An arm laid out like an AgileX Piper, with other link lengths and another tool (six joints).
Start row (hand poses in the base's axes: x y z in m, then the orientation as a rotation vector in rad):
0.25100, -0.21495, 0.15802, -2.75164, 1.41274, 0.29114
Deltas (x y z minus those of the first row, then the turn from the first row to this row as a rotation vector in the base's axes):
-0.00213, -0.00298, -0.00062, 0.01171, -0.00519, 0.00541
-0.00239, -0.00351, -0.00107, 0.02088, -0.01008, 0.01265
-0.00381, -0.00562, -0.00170, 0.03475, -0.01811, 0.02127
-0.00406, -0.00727, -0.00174, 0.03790, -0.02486, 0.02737
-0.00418, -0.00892, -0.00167, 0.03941, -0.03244, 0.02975
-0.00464, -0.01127, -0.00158, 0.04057, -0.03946, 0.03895
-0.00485, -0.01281, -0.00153, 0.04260, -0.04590, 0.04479
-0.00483, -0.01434, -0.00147, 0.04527, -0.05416, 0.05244
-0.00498, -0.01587, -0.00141, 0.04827, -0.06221, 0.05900
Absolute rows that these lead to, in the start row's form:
0.24887, -0.21793, 0.15740, -2.74533, 1.39807, 0.29130
0.24861, -0.21846, 0.15695, -2.74247, 1.38244, 0.29035
0.24719, -0.22057, 0.15632, -2.73605, 1.36184, 0.28794
0.24694, -0.22222, 0.15628, -2.73647, 1.35057, 0.28064
0.24682, -0.22387, 0.15635, -2.73512, 1.34492, 0.27106
0.24636, -0.22622, 0.15644, -2.73927, 1.33052, 0.26229
0.24615, -0.22776, 0.15649, -2.74029, 1.32025, 0.25476
0.24617, -0.22929, 0.15655, -2.74158, 1.30685, 0.24518
0.24602, -0.23082, 0.15661, -2.74179, 1.29477, 0.23609

